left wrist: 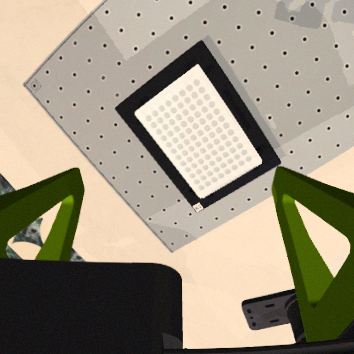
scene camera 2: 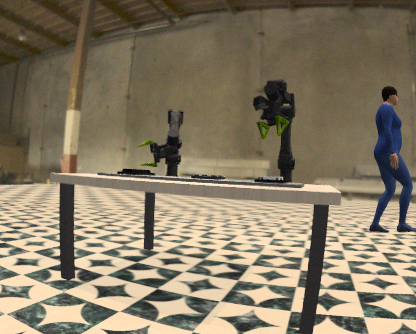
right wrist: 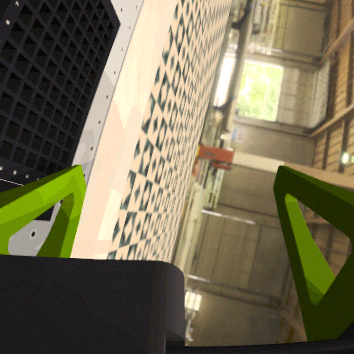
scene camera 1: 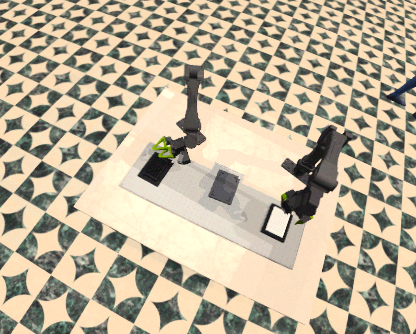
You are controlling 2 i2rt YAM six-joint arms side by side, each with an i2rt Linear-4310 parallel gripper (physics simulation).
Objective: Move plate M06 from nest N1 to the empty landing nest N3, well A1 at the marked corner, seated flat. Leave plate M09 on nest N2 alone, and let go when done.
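A white well plate (scene camera 1: 278, 222) (scene camera 2: 270, 178) (left wrist: 197, 130) sits in a black nest (left wrist: 231, 102) at the picture's right; an A1 tag (left wrist: 198, 206) marks a nest corner. A flat dark grey nest (scene camera 1: 224, 186) (scene camera 2: 209, 176) in the middle carries no plate. A black gridded plate (scene camera 1: 155, 169) (right wrist: 50, 90) lies at the picture's left. Plate and nest numbers are unreadable. My left gripper (scene camera 1: 294, 209) (scene camera 2: 272, 135) (left wrist: 177, 177) is open, well above the table beside the white plate. My right gripper (scene camera 1: 158, 150) (scene camera 2: 141, 155) (right wrist: 179, 175) is open, raised near the black plate.
The nests stand on a grey perforated board (scene camera 1: 200, 202) (left wrist: 300, 45) on the pale table (scene camera 1: 165, 225) (scene camera 2: 200, 187). A person in blue (scene camera 2: 389, 135) stands beyond the table at the right of scene camera 2.
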